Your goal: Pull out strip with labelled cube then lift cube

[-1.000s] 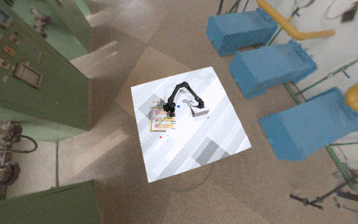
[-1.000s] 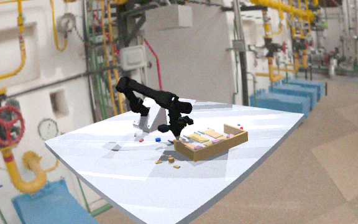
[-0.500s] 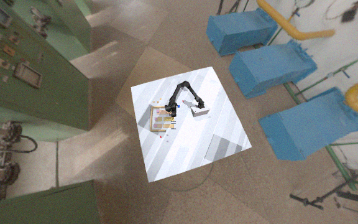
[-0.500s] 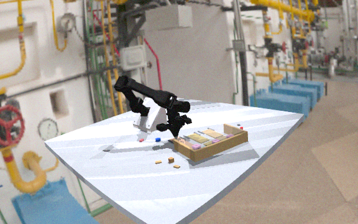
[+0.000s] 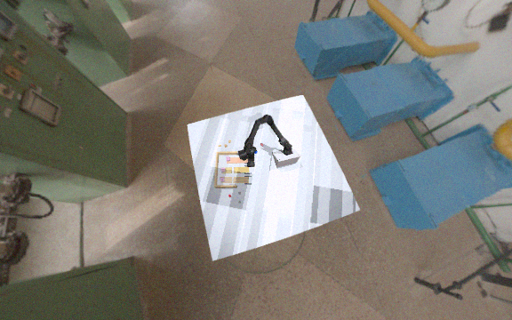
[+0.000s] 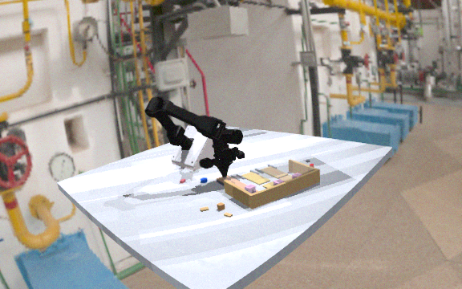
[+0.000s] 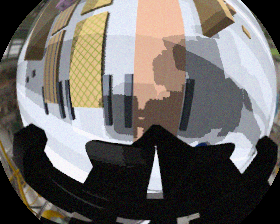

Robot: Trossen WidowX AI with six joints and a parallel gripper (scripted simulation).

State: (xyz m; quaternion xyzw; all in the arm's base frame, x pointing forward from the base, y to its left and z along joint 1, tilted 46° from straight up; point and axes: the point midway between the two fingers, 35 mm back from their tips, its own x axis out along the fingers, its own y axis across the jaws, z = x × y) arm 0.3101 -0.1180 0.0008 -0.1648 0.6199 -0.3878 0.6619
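The small blue piece lies 60 mm behind my gripper tip and 60 mm to the right of it. From my gripper tip the other things lie so: pink piece (140 mm behind, 120 mm to the right).
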